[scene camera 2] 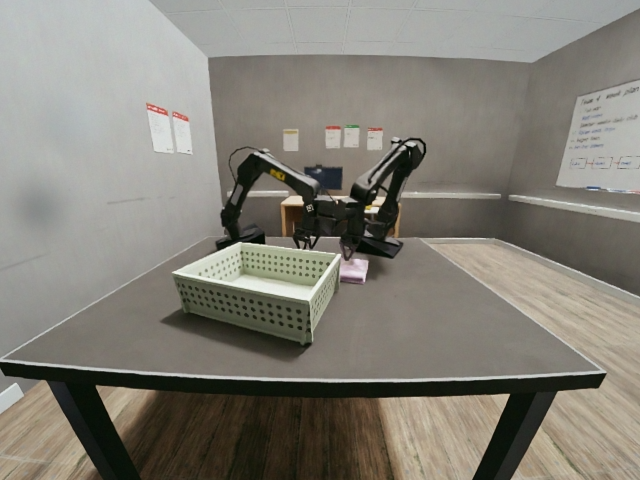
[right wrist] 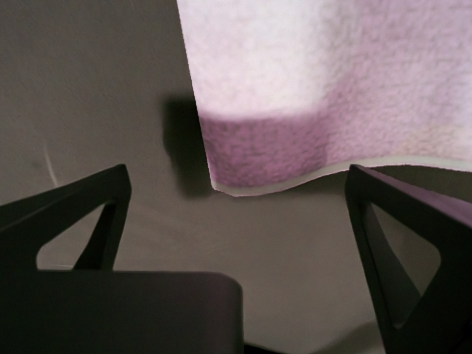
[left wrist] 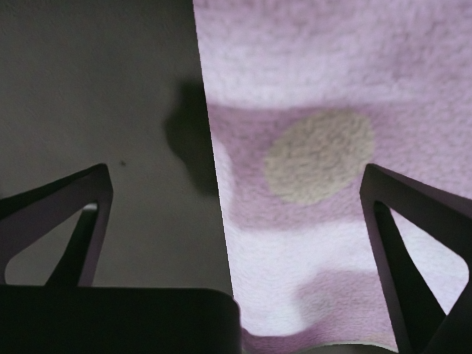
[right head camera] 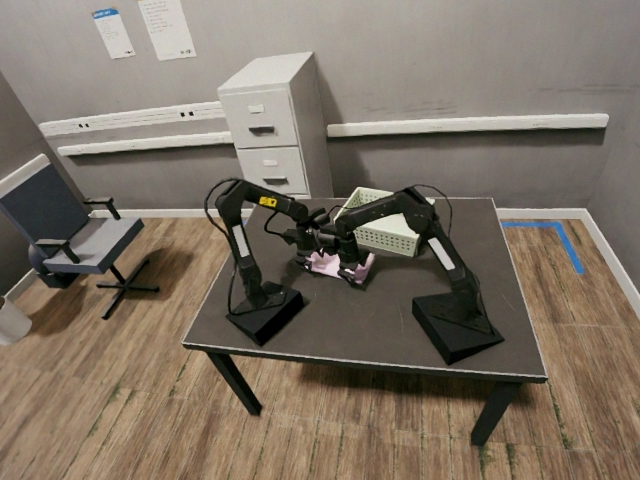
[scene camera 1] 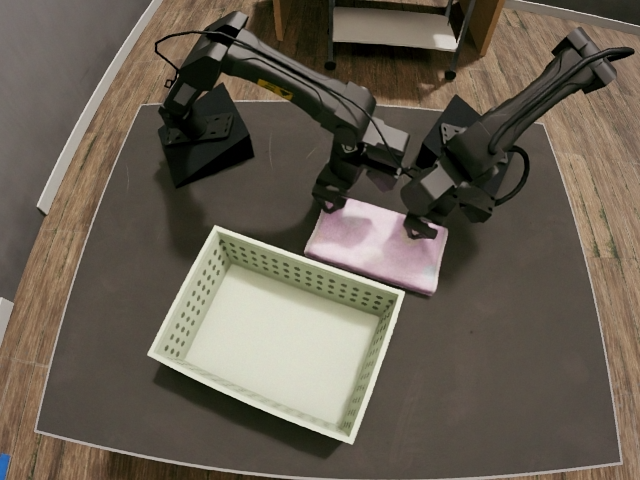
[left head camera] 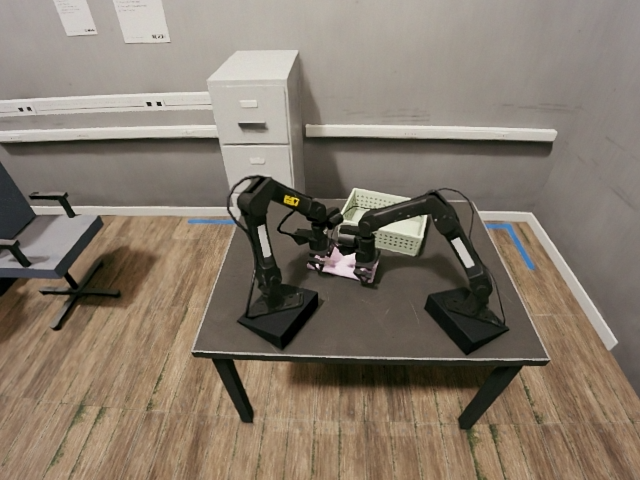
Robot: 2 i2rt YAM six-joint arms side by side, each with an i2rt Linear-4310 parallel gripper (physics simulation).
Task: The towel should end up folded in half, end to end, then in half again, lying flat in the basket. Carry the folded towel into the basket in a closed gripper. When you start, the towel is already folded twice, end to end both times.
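Observation:
The pink folded towel (left head camera: 341, 265) (scene camera 1: 372, 242) (scene camera 2: 354, 272) lies flat on the table beside the basket. My left gripper (scene camera 1: 422, 229) (left wrist: 236, 178) is open and points down above the towel's end at the right in scene camera 1. In the left wrist view its fingers stand either side of a towel edge. My right gripper (scene camera 1: 329, 202) (right wrist: 237, 176) is open, low over the towel's other end, near a corner. The pale green basket (scene camera 1: 379, 361) (scene camera 2: 242, 288) is empty and stands close to the towel. Exact fingertip height is hard to tell.
The two arms' wrists are close together above the towel, in both head views. The black arm bases (left head camera: 279, 315) (left head camera: 465, 317) stand on the table (left head camera: 372, 335). A grey filing cabinet (left head camera: 253, 113) stands behind the table, and a chair (left head camera: 46, 237) stands at the left.

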